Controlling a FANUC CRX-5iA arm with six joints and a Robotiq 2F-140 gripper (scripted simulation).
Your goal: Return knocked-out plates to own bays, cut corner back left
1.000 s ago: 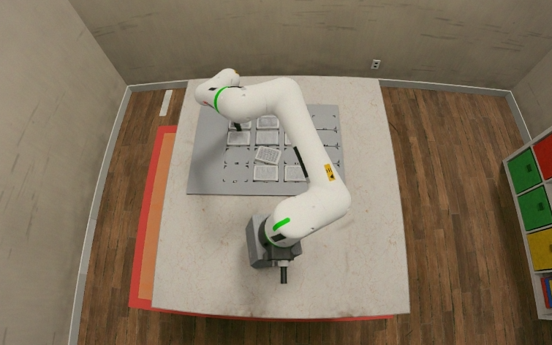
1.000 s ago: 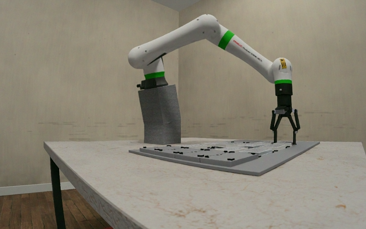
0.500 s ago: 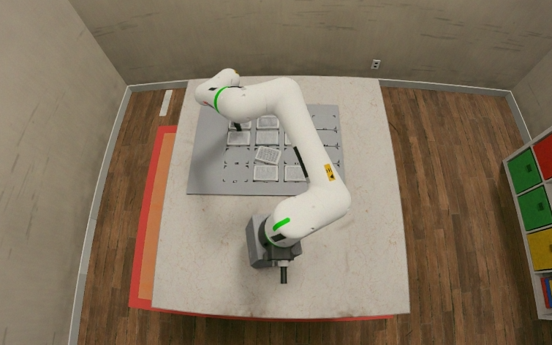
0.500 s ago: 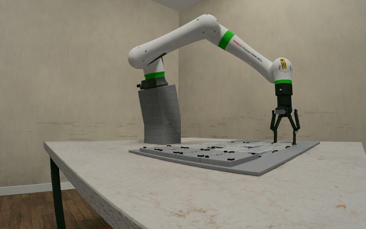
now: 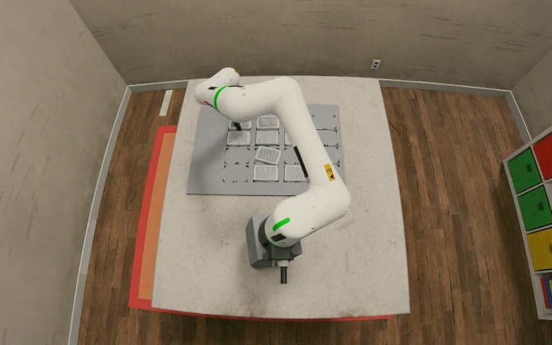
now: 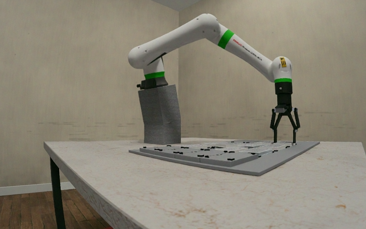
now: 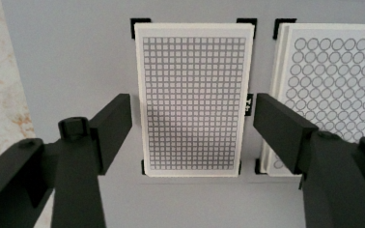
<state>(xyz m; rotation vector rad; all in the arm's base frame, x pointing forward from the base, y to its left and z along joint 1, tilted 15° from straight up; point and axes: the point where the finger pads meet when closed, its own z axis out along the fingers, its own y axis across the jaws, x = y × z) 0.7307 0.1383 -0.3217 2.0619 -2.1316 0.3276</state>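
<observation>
The sealed 384-well plate is 220 mm behind my hand, 170 mm to the right of it and 30 mm below it.
</observation>
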